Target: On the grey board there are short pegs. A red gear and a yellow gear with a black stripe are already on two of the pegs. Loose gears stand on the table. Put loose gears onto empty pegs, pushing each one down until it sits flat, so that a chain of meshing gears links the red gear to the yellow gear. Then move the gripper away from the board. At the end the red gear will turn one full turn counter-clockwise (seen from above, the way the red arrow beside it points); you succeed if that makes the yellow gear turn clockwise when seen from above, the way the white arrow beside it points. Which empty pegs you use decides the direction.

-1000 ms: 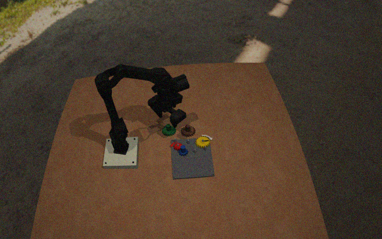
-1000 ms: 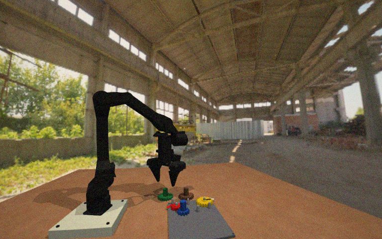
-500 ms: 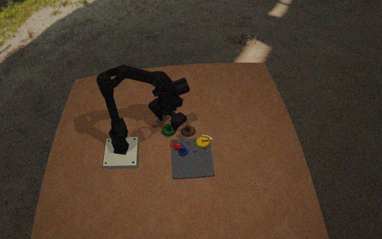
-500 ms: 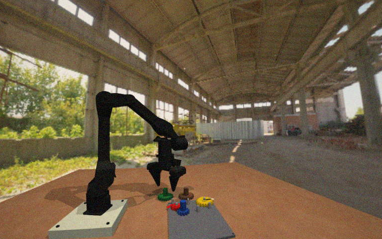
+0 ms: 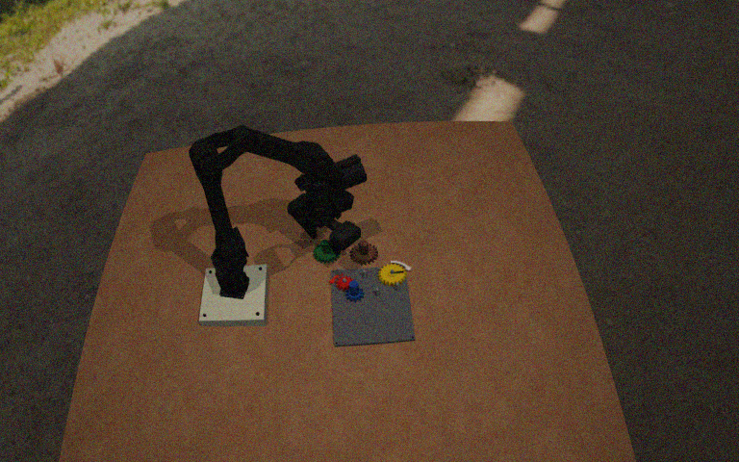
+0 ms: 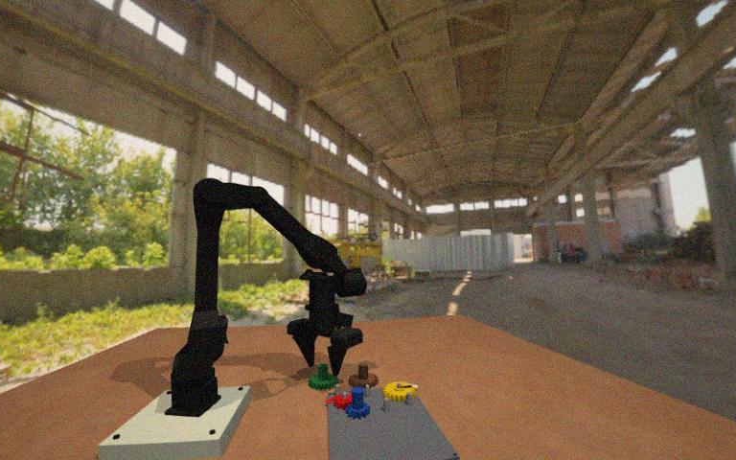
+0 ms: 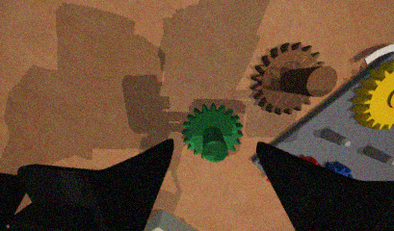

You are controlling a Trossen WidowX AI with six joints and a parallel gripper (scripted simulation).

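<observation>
Now: the blue gear 9 cm ahead of my gripper tip and 12 cm to the right of it. Also, from my gripper tip: green gear 1 cm below; brown gear 9 cm ahead, 1 cm to the left, 1 cm below; red arrow 4 cm ahead, 8 cm to the right, 2 cm below.
</observation>
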